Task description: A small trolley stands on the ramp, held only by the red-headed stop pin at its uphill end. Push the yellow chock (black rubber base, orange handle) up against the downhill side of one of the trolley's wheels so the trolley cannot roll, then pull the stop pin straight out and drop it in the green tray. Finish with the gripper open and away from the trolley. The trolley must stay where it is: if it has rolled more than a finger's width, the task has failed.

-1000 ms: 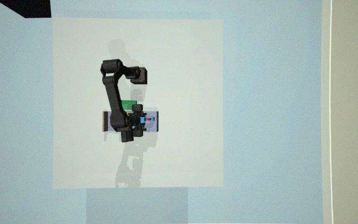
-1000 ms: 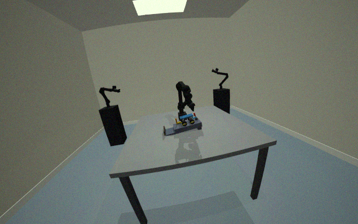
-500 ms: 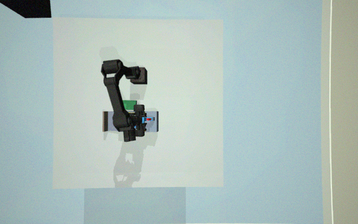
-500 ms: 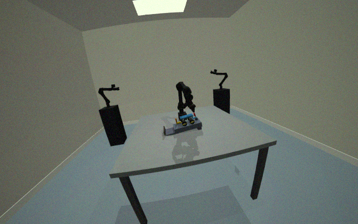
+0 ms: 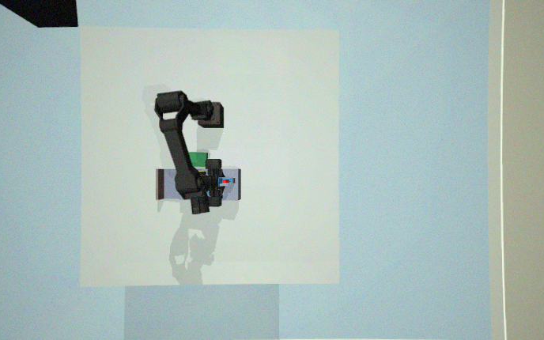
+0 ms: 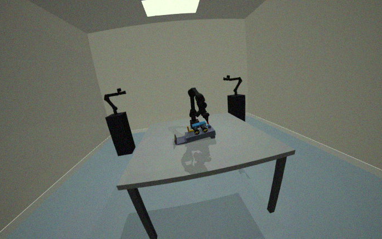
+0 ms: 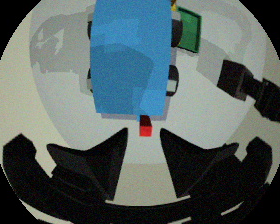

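Right now the red-headed stop pin is 4 cm below my gripper tip and 1 cm to the left of it. Round my gripper tip: yellow chock 17 cm to the right, 8 cm below, 5 cm behind; then grey ramp 12 cm below, 9 cm to the right, 1 cm ahead; then blue trolley 9 cm to the right, 5 cm below, 1 cm ahead.
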